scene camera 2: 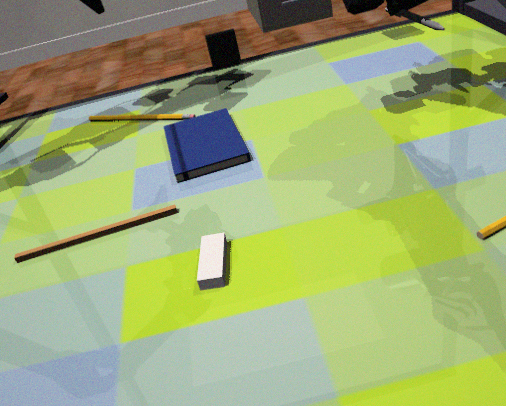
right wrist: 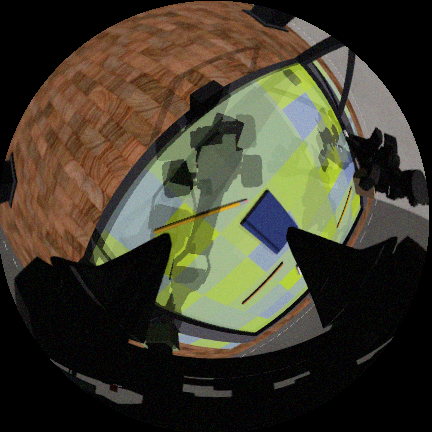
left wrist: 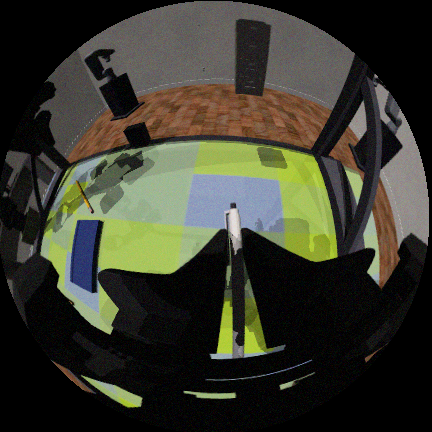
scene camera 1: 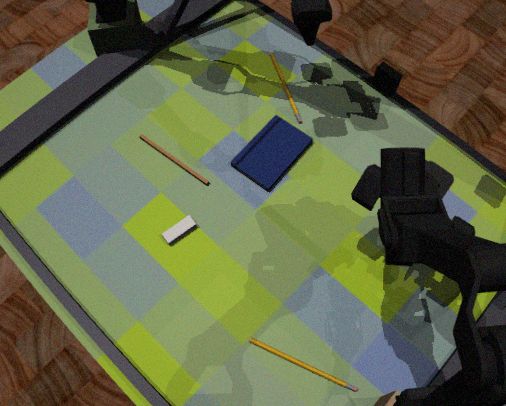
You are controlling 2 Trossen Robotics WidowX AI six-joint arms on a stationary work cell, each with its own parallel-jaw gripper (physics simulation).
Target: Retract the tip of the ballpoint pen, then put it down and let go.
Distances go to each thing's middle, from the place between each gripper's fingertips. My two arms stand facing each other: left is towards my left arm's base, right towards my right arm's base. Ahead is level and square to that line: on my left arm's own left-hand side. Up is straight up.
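Scene:
There's a brown stick [scene camera 2: 170, 210] that's 290 mm ahead of my left hand, 340 mm to the right of it and 90 mm below it. Counting from my left hand again, the white eraser [scene camera 2: 211, 274] is 350 mm ahead, 210 mm to the right and 90 mm below, and the blue notebook [scene camera 2: 208, 143] is 120 mm ahead, 260 mm to the right and 90 mm below. As for the ballpoint pen [left wrist: 236, 257], my left hand is 20 mm to the right of it and 40 mm short of it. Going by their middles, the pen is the nearest to my left hand of the things named here.
From my right hand, the stick is 300 mm ahead, 20 mm to the left and 160 mm below, while the eraser is 360 mm ahead, 160 mm to the left and 160 mm below. The pen is 60 mm ahead of my right hand, 380 mm to the left of it and 60 mm below it. And the notebook, again from my right hand, is 140 mm ahead, 110 mm to the left and 160 mm below. By its middle, the pen is nearer to my left hand than to my right hand.

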